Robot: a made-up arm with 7 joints.
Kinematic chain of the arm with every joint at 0, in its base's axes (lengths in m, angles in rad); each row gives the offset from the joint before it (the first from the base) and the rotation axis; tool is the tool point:
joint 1: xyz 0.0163 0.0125 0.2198 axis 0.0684 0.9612 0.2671
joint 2: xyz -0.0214 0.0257 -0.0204 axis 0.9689 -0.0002 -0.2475
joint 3: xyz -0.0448 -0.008 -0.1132 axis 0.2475 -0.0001 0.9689
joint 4: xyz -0.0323 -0.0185 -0.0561 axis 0.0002 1 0
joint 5: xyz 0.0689 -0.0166 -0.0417 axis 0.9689 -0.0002 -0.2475
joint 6: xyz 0.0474 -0.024 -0.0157 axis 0.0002 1 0
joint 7: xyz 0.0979 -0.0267 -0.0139 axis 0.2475 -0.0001 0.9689
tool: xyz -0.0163 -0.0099 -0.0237
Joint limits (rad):
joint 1: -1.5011..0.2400
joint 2: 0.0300..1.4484
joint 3: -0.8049..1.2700
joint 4: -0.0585..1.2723
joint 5: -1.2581..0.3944
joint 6: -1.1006..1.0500
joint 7: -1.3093..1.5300
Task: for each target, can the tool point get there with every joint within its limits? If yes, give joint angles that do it. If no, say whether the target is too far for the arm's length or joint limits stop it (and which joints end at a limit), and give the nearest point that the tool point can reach.
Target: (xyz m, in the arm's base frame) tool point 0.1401 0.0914 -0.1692
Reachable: yes | joints -0.5791 0.5412 -0.1426 1.1248 -0.8316 0.6696 -0.4195
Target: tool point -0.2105 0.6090 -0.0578
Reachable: no: too far | nearest point -0.1401 0.4187 0.0275 | short by 0.220 m
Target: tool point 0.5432 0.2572 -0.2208
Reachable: no: too far | nearest point 0.3596 0.1757 -0.0660 | short by 0.254 m
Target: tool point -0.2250 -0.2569 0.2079
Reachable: no: joint limits stop it (at a limit: joint 1, joint 2, joint 3, joint 4, joint 5, joint 6) | nearest point -0.0992 -0.1804 0.0553 | short by 0.212 m
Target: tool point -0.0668 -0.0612 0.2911
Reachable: no: joint limits stop it (at a limit: joint 1, joint 2, joint 4, joint 6, joint 7) | nearest point 0.1151 -0.1376 0.2349 | short by 0.205 m
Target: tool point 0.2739 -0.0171 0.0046
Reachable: yes | joints -0.7985 0.2425 -0.2587 0.7915 -0.9175 -0.9024 0.0013
